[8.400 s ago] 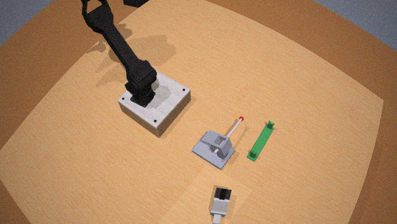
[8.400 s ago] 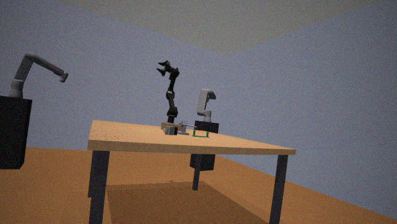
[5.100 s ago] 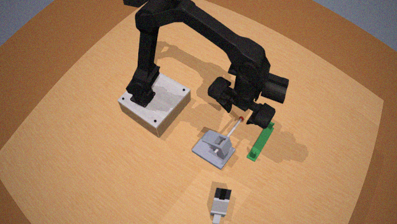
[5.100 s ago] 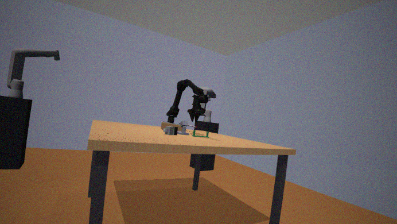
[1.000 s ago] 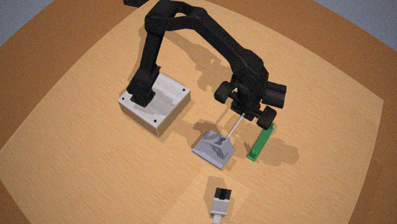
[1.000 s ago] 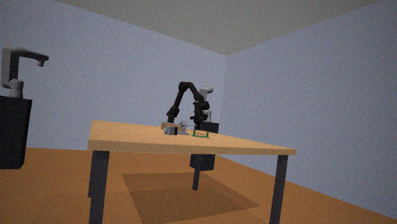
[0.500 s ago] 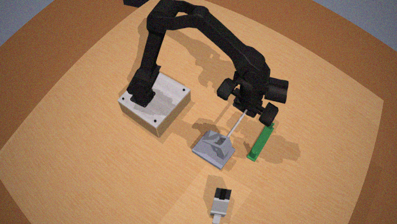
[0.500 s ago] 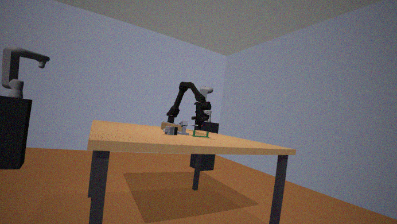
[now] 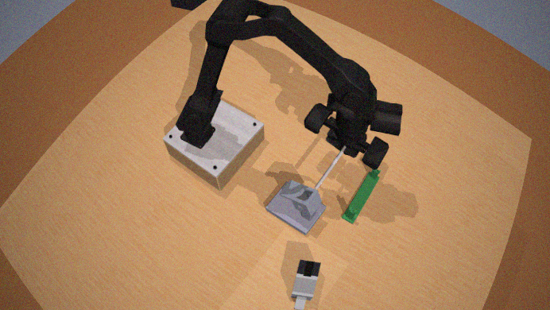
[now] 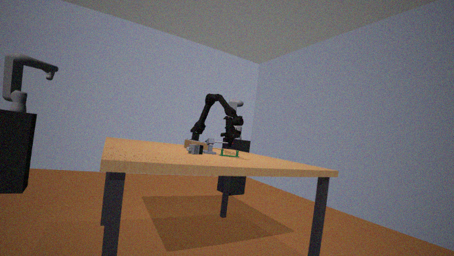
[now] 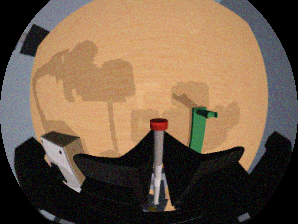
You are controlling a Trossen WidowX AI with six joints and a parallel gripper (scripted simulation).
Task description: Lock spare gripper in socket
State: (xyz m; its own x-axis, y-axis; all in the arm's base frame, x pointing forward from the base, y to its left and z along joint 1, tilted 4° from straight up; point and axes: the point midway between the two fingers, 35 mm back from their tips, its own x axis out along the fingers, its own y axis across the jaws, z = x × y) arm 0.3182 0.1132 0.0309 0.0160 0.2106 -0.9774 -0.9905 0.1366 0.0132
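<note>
Now: the green bracket 8 cm ahead of my gripper tip, 6 cm to the right of it and 4 cm below it. Also, from my gripper tip: spare gripper (32 cm to the right, 6 cm ahead, 3 cm below); grey mount (15 cm to the right, 3 cm behind, 1 cm below).
</note>
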